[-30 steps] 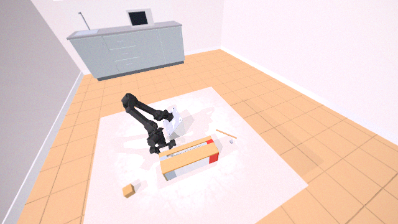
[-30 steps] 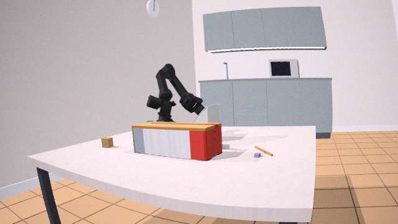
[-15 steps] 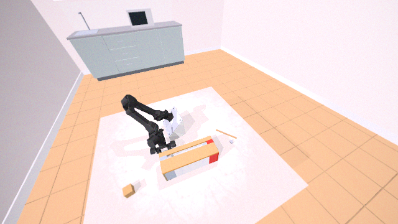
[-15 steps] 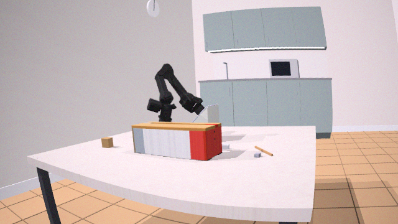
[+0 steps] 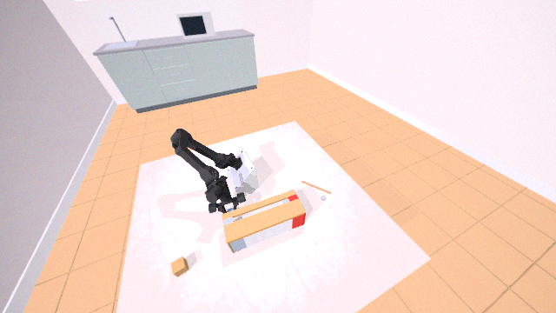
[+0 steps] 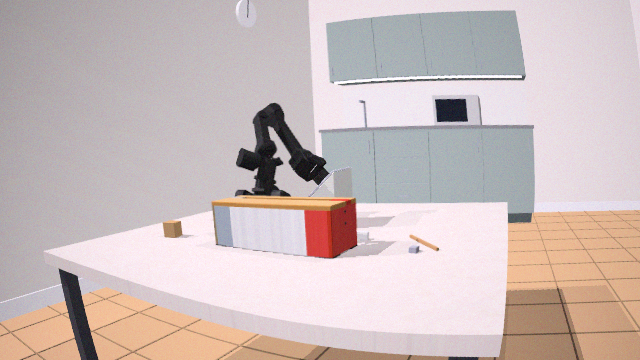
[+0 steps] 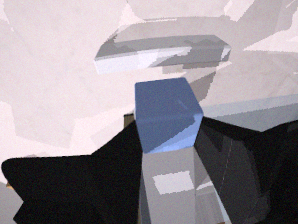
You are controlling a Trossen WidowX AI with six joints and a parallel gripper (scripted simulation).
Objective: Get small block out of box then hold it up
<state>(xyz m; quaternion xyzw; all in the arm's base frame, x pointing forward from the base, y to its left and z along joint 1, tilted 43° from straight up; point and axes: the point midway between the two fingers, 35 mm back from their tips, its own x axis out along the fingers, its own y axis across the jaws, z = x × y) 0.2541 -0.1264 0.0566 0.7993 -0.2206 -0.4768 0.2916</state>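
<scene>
The blue block lies 10 mm behind my gripper tip and 10 mm above it. Also, from my gripper tip: tan cube 130 mm ahead, 280 mm to the right, 20 mm below; box 80 mm ahead, 150 mm to the left, 20 mm above; thin wooden stick 30 mm ahead, 520 mm to the left, 40 mm below.
</scene>
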